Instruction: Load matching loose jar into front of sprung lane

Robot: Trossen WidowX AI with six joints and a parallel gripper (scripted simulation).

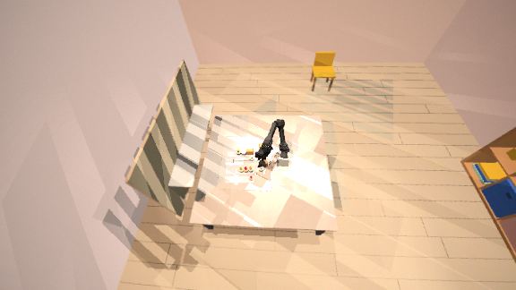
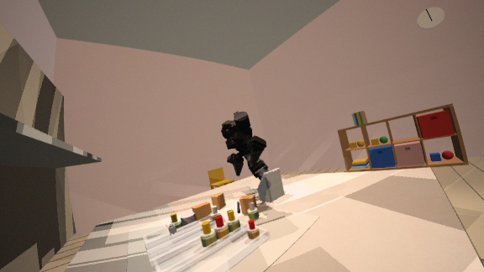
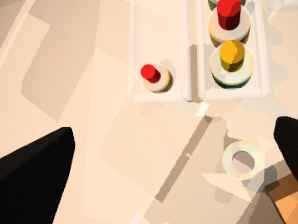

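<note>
My gripper tip is now 40 mm past the dark stick, 200 mm to the left of it and 190 mm above it. From my gripper tip the other things lie so: clear rack (240 mm ahead, 90 mm to the right, 180 mm below).
</note>
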